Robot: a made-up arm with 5 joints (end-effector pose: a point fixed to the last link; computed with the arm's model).
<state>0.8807 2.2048 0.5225 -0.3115 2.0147</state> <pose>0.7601 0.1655 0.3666 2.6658 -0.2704 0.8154</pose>
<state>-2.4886 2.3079 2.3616 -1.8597 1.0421</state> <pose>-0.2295 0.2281 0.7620 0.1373 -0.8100 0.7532</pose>
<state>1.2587 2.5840 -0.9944 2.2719 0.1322</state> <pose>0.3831 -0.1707 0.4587 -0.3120 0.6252 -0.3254</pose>
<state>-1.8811 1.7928 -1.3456 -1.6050 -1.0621</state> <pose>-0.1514 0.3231 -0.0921 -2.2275 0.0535 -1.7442</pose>
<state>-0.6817 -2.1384 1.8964 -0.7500 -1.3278</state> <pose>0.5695 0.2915 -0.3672 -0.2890 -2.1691 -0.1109</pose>
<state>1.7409 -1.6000 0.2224 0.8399 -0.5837</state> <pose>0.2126 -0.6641 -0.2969 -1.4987 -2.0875 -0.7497</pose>
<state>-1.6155 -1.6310 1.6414 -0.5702 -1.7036</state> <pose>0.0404 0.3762 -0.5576 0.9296 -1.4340 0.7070</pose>
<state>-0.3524 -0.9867 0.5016 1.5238 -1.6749</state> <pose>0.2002 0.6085 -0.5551 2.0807 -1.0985 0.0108</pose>
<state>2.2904 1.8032 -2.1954 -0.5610 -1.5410</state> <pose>-0.3128 -0.2026 -0.1776 0.7190 -1.2768 -0.1804</pose>
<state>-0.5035 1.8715 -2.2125 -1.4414 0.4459</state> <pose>0.2138 -0.0371 0.3285 -0.5235 1.1333 -2.0428</pose>
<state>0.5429 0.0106 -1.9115 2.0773 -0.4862</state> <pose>0.4596 -0.1829 -0.2455 -2.1852 -1.4435 -1.5267</pose>
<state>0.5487 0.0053 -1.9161 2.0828 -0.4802</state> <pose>0.4585 -0.1872 -0.2442 -2.2019 -1.4333 -1.5260</pose>
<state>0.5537 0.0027 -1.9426 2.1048 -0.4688</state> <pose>0.4500 -0.1964 -0.2432 -2.2542 -1.4018 -1.5063</pose>
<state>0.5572 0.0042 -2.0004 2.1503 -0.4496</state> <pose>0.4306 -0.2110 -0.2424 -2.3551 -1.3352 -1.4570</pose>
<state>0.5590 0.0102 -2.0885 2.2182 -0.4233</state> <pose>0.3996 -0.2281 -0.2413 -2.4967 -1.2261 -1.3739</pose>
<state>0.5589 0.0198 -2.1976 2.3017 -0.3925</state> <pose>0.3595 -0.2431 -0.2391 -2.6553 -1.0767 -1.2595</pose>
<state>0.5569 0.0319 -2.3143 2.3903 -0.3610</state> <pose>0.3157 -0.2522 -0.2355 2.7845 0.8953 1.1175</pose>
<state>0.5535 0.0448 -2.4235 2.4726 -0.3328</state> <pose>0.2746 -0.2547 -0.2307 2.8735 0.7142 0.9736</pose>
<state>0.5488 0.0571 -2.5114 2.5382 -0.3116</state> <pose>0.2418 -0.2524 -0.2259 2.9358 0.5686 0.8555</pose>
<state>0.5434 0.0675 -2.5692 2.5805 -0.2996</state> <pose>0.2203 -0.2486 -0.2222 2.9727 0.4769 0.7760</pose>
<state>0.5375 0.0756 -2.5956 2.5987 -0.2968</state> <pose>0.2099 -0.2455 -0.2204 2.9896 0.4434 0.7376</pose>
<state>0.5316 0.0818 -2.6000 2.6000 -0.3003</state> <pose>0.2073 -0.2435 -0.2202 2.9941 0.4505 0.7288</pose>
